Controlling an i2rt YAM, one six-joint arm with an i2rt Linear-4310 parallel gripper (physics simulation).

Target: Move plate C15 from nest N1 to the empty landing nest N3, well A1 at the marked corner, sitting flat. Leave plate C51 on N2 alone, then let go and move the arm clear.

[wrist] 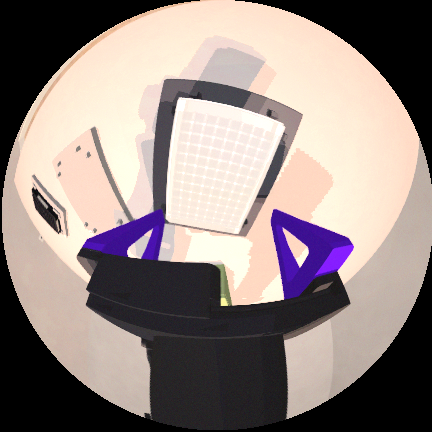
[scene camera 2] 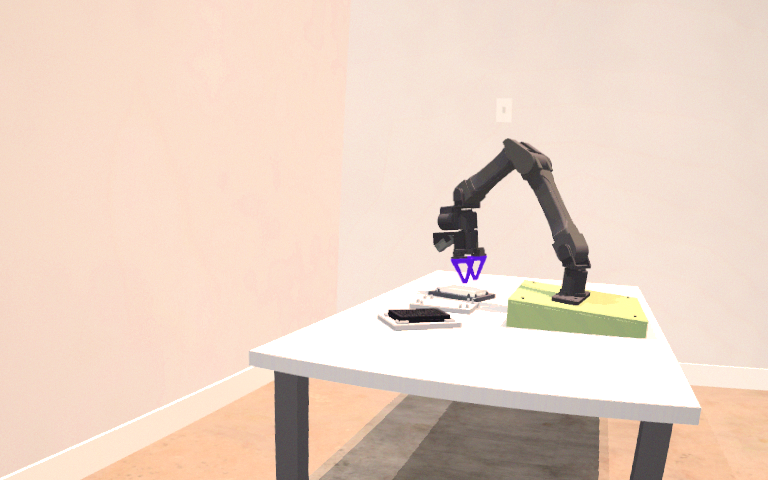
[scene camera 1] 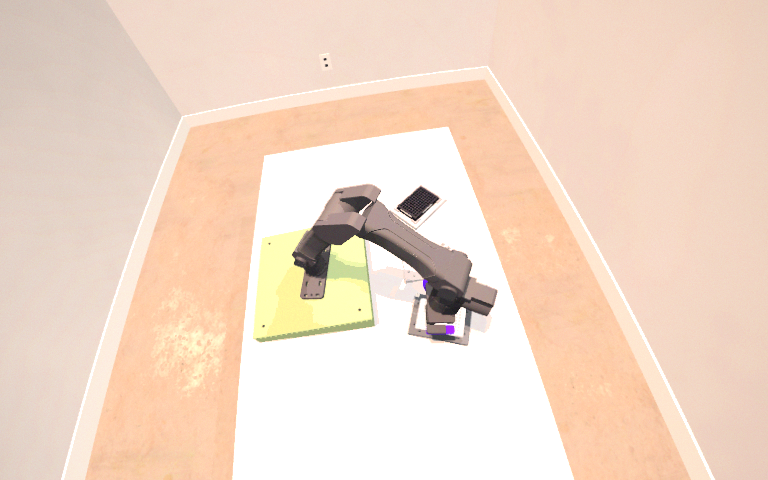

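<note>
A white gridded plate, seemingly C15, (scene camera 1: 420,322) (scene camera 2: 461,290) (wrist: 225,165) sits on a dark grey nest (scene camera 1: 413,328) (scene camera 2: 436,294) (wrist: 161,150). My gripper (scene camera 1: 438,307) (scene camera 2: 470,280) (wrist: 217,214) is open and empty, its purple fingers spread a little above this plate. In scene camera 1 the wrist hides part of the plate. A pale empty nest with small posts, seemingly N3, (scene camera 1: 410,274) (scene camera 2: 441,306) (wrist: 82,180) lies beside the grey one. A black plate, seemingly C51, (scene camera 1: 419,202) (scene camera 2: 419,314) (wrist: 46,210) sits on a white nest (scene camera 2: 419,325) beyond it. Labels and corner marks are unreadable.
The arm stands on a yellow-green block (scene camera 1: 283,283) (scene camera 2: 577,322) (wrist: 225,285) on the white table (scene camera 2: 453,362). The forearm passes above the pale empty nest and partly covers it in scene camera 1. Walls stand beyond the table.
</note>
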